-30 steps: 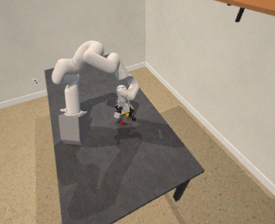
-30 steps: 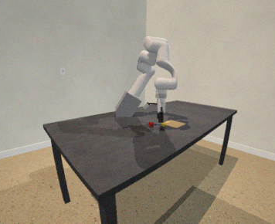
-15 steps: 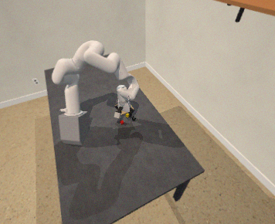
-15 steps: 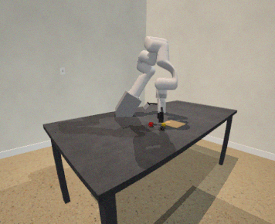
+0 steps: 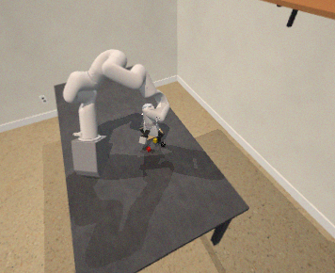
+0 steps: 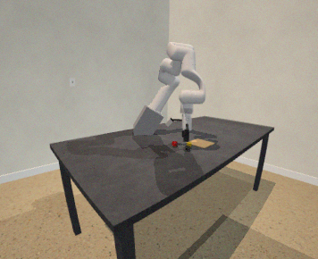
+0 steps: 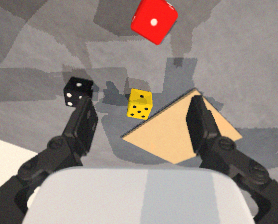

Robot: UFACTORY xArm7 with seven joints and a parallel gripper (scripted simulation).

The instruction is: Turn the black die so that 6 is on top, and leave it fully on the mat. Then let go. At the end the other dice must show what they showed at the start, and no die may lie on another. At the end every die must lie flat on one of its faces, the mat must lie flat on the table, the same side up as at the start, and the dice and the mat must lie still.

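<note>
Now: hand 40 mm above the yellow die, 20 mm to the right of it and 20 mm short of it. The rest, counted from my hand: black die: 60 mm ahead, 40 mm below, 30 mm to the right; red die: 50 mm to the right, 40 mm below, 40 mm behind; mat: 130 mm to the left, 50 mm below, 10 mm ahead.
</note>
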